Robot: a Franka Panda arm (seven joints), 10 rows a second.
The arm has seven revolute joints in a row. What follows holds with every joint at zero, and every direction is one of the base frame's. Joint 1 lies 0.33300 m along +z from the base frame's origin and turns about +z. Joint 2 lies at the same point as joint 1 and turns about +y. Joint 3 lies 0.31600 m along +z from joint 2 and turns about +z. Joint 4 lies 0.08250 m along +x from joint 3 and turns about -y. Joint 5 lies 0.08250 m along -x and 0.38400 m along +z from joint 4 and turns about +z. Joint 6 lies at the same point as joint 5 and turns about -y. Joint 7 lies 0.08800 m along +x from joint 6 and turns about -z. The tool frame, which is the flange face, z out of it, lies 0.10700 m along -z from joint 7; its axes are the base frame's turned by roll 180.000, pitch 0.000 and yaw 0.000 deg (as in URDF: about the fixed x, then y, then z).
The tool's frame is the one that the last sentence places.
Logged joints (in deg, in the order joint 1, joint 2, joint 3, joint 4, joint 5, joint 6, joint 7), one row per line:
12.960 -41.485 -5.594 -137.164 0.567 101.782 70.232
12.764 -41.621 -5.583 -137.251 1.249 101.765 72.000
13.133 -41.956 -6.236 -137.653 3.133 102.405 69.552
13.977 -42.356 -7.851 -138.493 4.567 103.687 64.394
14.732 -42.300 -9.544 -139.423 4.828 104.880 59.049
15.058 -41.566 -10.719 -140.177 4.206 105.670 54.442
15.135 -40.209 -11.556 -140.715 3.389 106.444 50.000
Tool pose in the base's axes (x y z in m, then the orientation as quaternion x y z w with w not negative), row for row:
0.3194 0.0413 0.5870 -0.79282 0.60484 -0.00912 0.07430
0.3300 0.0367 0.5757 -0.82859 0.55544 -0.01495 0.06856
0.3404 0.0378 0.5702 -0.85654 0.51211 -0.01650 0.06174
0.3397 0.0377 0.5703 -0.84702 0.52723 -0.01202 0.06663
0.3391 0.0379 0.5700 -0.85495 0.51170 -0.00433 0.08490
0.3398 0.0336 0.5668 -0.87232 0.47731 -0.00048 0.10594
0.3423 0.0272 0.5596 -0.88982 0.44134 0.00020 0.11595
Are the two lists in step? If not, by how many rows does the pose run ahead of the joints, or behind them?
The pose runs 2 rows behind the joints: the pose in row i belongs to the joints in row i - 2.
